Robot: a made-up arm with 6 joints.
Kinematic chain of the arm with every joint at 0, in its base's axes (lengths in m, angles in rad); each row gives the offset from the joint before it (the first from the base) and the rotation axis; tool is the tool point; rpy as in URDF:
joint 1: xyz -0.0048 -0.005 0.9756 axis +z
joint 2: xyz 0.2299 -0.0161 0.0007 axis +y
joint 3: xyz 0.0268 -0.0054 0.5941 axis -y
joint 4: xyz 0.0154 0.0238 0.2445 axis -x
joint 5: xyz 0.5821 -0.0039 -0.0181 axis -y
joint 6: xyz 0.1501 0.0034 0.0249 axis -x
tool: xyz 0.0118 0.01 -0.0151 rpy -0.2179 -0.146 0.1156
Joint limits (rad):
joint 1: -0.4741..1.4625
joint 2: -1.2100..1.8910
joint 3: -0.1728..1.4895
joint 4: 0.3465..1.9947
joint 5: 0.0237..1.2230
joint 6: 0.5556..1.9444
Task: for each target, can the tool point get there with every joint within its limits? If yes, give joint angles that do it. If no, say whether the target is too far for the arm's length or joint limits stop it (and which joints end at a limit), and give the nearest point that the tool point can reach.
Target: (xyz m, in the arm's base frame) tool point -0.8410 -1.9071 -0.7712
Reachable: no: too far | nearest point -0.4286 -0.9691 1.1351 | short by 2.164 m
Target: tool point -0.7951 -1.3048 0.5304
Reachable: no: joint limits stop it (at a limit: joint 2, joint 3, joint 4, joint 6) | nearest point -0.5525 -0.9057 1.1359 | short by 0.765 m
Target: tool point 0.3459 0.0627 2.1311
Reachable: yes | joints -0.0280 -0.5782 -0.0254 0.7648 0.8772 0.6752
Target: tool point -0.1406 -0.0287 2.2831
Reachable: yes | joints 0.7837 -0.2014 1.2456 0.7857 0.9527 1.2182
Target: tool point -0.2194 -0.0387 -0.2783
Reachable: no: joint limits stop it (at a limit: joint 1, joint 2, joint 3, joint 4, joint 6) | nearest point 0.0046 0.6265 0.0099 | short by 0.759 m
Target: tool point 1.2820 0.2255 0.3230
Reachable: yes | joints 0.1445 1.5642 0.3013 1.3227 0.3248 1.3871
